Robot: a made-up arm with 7 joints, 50 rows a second.
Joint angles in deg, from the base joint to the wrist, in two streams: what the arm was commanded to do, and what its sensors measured. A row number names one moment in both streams.
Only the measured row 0 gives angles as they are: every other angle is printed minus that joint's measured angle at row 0.
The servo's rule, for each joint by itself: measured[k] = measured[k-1] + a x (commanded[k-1-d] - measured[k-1]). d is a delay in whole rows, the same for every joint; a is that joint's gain. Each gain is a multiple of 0.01, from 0.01 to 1. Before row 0 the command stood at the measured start. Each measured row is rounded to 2 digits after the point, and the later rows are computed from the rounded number. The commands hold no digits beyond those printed.
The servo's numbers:
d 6
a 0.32 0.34 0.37 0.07 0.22 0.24 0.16
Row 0, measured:
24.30 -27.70 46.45 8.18 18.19 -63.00 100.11
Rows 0 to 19, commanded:
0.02 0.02 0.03 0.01 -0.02 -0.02 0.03
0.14 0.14 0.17 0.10 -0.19 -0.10 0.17
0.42 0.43 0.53 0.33 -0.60 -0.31 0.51
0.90 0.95 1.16 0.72 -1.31 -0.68 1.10
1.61 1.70 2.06 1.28 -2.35 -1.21 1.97
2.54 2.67 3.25 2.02 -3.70 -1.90 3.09
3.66 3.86 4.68 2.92 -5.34 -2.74 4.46
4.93 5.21 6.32 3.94 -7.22 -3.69 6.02
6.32 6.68 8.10 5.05 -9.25 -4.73 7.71
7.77 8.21 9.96 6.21 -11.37 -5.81 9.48
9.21 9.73 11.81 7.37 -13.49 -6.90 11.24
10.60 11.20 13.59 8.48 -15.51 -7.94 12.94
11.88 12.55 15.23 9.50 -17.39 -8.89 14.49
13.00 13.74 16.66 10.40 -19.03 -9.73 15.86
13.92 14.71 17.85 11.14 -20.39 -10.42 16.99
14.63 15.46 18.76 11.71 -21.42 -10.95 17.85
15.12 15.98 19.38 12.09 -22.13 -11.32 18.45
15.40 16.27 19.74 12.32 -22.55 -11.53 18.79
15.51 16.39 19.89 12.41 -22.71 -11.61 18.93
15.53 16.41 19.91 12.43 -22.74 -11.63 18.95
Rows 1 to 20, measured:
0.00 0.00 0.00 0.00 0.00 0.00 0.00
0.00 0.00 0.00 0.00 0.00 0.00 0.00
0.00 0.00 0.00 0.00 0.00 0.00 0.00
0.00 0.00 0.00 0.00 0.00 0.00 0.00
0.00 0.00 0.00 0.00 0.00 0.00 0.00
0.00 0.00 0.00 0.00 0.00 0.00 0.00
0.01 0.01 0.01 0.00 0.00 0.00 0.00
0.05 0.05 0.07 0.01 -0.04 -0.02 0.03
0.17 0.18 0.24 0.03 -0.16 -0.09 0.11
0.40 0.44 0.58 0.08 -0.41 -0.23 0.27
0.79 0.87 1.13 0.16 -0.84 -0.47 0.54
1.35 1.48 1.91 0.29 -1.47 -0.81 0.95
2.09 2.29 2.93 0.47 -2.32 -1.27 1.51
3.00 3.28 4.18 0.71 -3.40 -1.85 2.23
4.06 4.44 5.63 1.01 -4.69 -2.54 3.11
5.25 5.72 7.23 1.37 -6.16 -3.32 4.13
6.52 7.08 8.92 1.79 -7.77 -4.18 5.27
7.83 8.48 10.65 2.26 -9.47 -5.08 6.50
9.13 9.86 12.34 2.77 -11.21 -5.99 7.78
10.37 11.18 13.94 3.30 -12.93 -6.89 9.07

